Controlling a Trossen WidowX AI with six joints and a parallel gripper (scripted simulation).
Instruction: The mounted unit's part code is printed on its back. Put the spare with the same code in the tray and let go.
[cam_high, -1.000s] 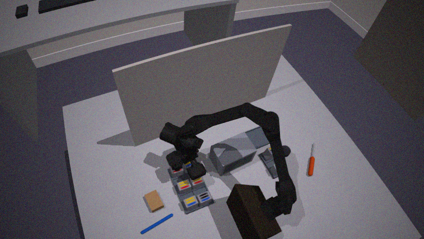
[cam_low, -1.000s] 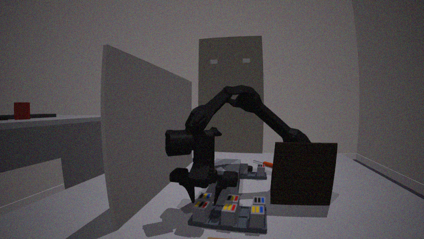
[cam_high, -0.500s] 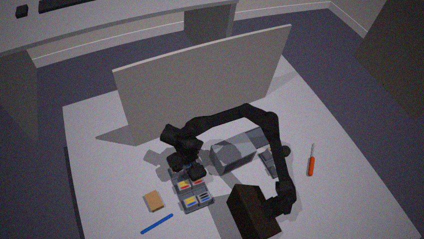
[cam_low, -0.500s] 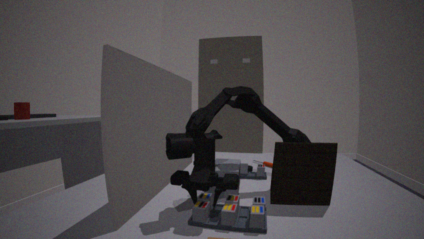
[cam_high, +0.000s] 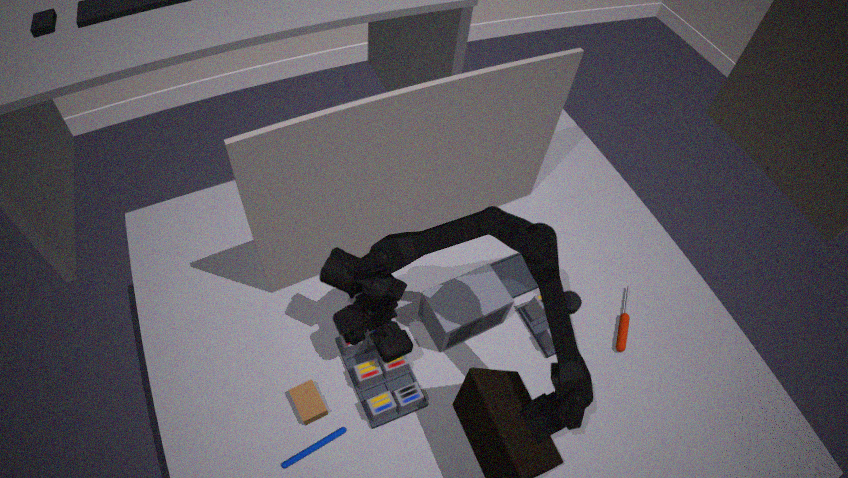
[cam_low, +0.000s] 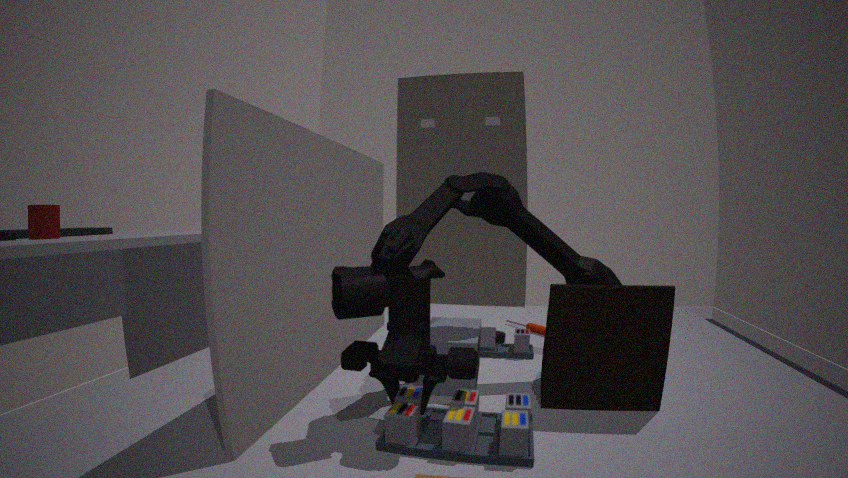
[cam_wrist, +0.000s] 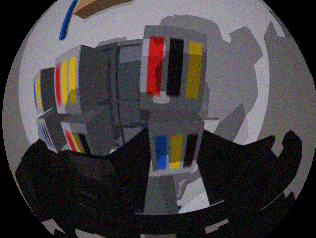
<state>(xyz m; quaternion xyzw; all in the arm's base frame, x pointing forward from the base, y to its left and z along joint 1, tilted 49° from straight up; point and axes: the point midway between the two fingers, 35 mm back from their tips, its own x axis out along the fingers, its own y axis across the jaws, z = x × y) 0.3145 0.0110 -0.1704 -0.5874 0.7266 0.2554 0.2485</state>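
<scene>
The tray is 360 mm to the right of my gripper tip, 30 mm behind it and 10 mm below it. Round my gripper tip: tan block: 190 mm to the left, 60 mm behind; grey box: 170 mm to the right, 50 mm behind, 30 mm above; blue stick: 220 mm to the left, 150 mm behind, 10 mm below.
</scene>
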